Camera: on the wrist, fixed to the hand. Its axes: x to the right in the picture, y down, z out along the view.
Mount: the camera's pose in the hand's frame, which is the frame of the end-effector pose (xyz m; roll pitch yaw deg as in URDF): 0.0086 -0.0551 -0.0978 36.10 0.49 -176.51
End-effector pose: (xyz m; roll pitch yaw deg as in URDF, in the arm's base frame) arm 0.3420 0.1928 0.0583 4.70 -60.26 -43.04
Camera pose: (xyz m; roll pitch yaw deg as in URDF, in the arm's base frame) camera 0.3778 0.0952 0.0152 37.55 60.85 144.03
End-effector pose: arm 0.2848 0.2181 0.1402 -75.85 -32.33 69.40
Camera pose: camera 0.3832 0.1720 0.1697 112.71 29.06 -109.08
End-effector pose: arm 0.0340 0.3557 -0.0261 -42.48 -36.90 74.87
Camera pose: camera 0.1443 0.3547 -0.0489 80.64 34.85 -101.59
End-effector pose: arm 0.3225 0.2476 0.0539 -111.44 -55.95 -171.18
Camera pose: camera 0.3781 0.3280 0.1098 146.43 52.51 7.47
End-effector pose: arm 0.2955 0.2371 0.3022 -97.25 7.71 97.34
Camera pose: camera 0.3826 0.2660 0.3674 133.33 -11.23 -82.61
